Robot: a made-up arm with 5 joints.
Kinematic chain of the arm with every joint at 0, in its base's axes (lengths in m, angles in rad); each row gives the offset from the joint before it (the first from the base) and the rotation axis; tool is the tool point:
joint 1: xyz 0 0 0.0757 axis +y
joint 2: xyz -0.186 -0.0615 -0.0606 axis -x
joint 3: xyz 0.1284 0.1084 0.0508 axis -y
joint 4: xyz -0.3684 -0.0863 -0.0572 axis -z
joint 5: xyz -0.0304 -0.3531 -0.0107 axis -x
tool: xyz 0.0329 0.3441 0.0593
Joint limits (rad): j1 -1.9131..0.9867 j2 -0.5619..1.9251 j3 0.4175..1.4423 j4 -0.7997..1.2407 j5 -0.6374..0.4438
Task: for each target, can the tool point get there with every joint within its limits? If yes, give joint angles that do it. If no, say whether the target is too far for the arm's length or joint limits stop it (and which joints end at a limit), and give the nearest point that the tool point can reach.
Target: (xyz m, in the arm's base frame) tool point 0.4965 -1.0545 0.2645
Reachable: no: joint limits stop it (at a limit: joint 1, joint 4, joint 5) | nearest point 0.2153 -0.3915 0.1177 | short by 0.735 m
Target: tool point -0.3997 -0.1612 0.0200
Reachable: yes | joints 0.6343 0.4984 0.7044 -0.0131 0.1858
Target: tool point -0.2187 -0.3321 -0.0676
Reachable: yes | joints -0.2885 1.5847 0.8044 -0.1793 0.2163
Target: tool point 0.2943 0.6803 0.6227
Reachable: no: joint limits stop it (at a limit: joint 1, joint 2, joint 3, joint 4, joint 5) | nearest point 0.3111 0.1372 0.2439 | short by 0.662 m
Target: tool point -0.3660 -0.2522 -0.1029
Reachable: yes | joints 0.0521 0.6625 1.1502 0.0900 -0.5400
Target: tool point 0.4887 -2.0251 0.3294
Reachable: no: too far | nearest point 0.1499 -0.4159 0.0962 | short by 1.661 m
